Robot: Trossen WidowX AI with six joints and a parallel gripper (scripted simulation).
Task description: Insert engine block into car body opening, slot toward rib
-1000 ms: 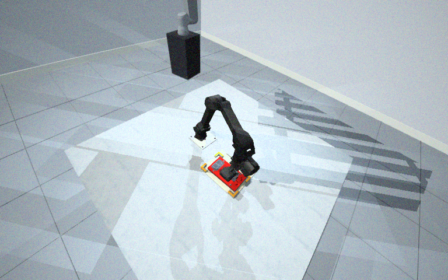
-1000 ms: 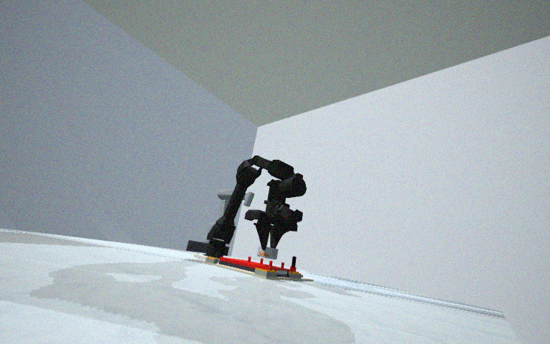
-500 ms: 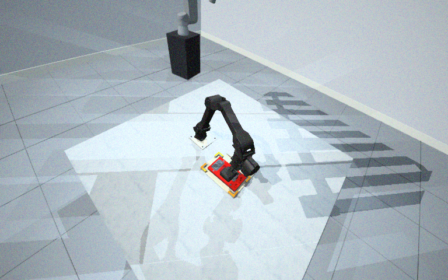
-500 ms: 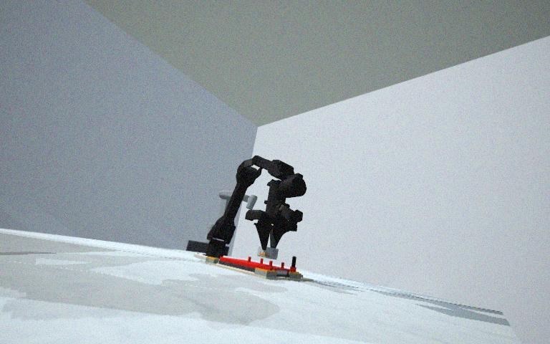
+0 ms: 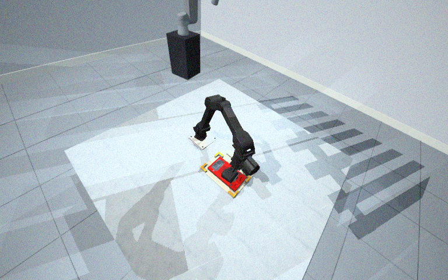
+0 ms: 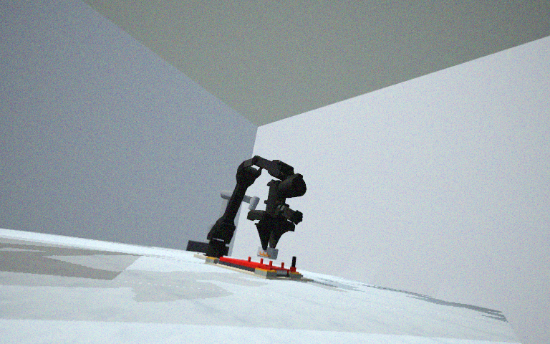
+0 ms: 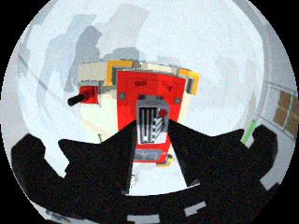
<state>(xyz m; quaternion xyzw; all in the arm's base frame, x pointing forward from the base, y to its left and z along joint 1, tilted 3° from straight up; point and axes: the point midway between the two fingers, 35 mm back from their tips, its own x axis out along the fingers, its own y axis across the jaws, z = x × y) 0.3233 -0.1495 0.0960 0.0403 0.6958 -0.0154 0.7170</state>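
The grey engine block lies 10 mm below my gripper tip.
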